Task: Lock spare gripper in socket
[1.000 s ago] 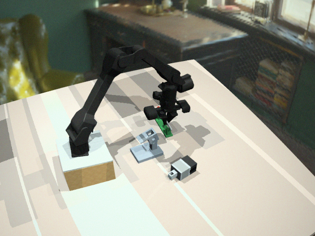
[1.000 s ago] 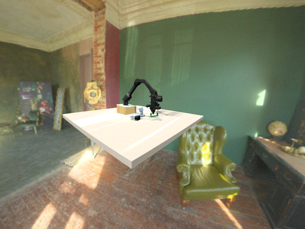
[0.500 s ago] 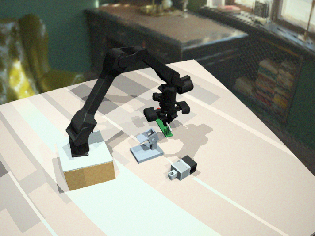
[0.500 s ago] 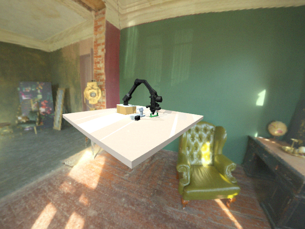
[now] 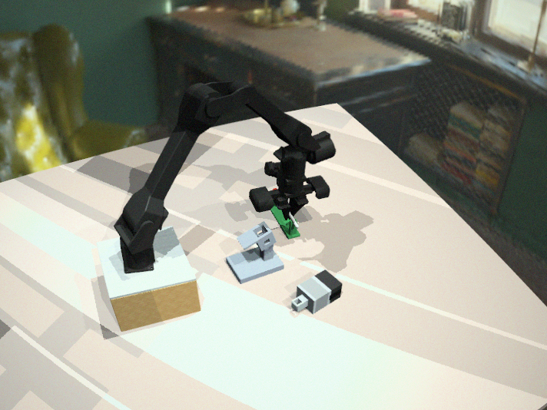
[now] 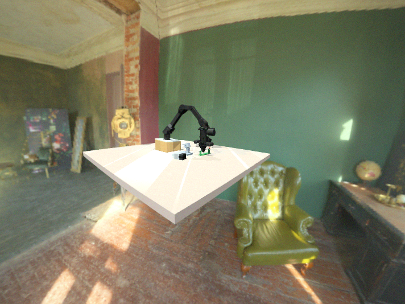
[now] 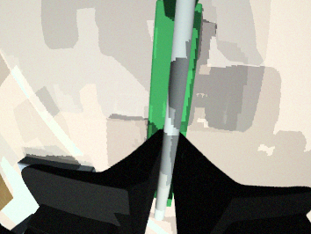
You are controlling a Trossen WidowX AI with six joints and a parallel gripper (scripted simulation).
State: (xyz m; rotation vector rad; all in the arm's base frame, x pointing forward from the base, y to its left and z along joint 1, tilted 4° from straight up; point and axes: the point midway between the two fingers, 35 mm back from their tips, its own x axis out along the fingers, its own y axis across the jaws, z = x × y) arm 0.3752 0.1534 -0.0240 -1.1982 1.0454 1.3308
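Now: the green rack 2 cm to the left of my gripper tip. Also, from my gripper tip: spare gripper: 26 cm to the right, 2 cm behind; then grey mount: 11 cm to the right, 10 cm behind, 3 cm above.
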